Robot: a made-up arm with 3 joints. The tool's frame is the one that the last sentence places.
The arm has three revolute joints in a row. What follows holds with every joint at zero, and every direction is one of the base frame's.
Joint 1 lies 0.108 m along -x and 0.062 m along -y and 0.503 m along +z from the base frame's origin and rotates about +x.
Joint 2 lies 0.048 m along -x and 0.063 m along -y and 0.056 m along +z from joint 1 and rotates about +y.
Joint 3 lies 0.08 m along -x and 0.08 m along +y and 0.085 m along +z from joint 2 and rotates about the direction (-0.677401, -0.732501, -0.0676).
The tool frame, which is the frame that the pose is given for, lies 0.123 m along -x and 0.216 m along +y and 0.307 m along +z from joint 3; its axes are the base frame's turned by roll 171.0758, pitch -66.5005 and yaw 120.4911 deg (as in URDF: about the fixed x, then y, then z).
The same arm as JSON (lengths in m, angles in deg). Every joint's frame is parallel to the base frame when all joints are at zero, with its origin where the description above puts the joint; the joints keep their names.
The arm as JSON. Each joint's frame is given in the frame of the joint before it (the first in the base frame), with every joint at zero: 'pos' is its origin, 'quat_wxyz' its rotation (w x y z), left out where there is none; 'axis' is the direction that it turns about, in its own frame. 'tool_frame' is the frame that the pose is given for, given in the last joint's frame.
{"length_unit": "m", "angle_unit": "deg", "joints": [{"joint": "joint 1", "pos": [-0.108, -0.062, 0.503], "axis": [1.0, 0.0, 0.0]}, {"joint": "joint 2", "pos": [-0.048, -0.063, 0.056], "axis": [0.0, 1.0, 0.0]}, {"joint": "joint 3", "pos": [-0.08, 0.08, 0.085], "axis": [-0.677401, -0.732501, -0.0676]}], "tool_frame": {"pos": [-0.123, 0.216, 0.307], "quat_wxyz": [0.442277, -0.45081, -0.702658, -0.327771]}}
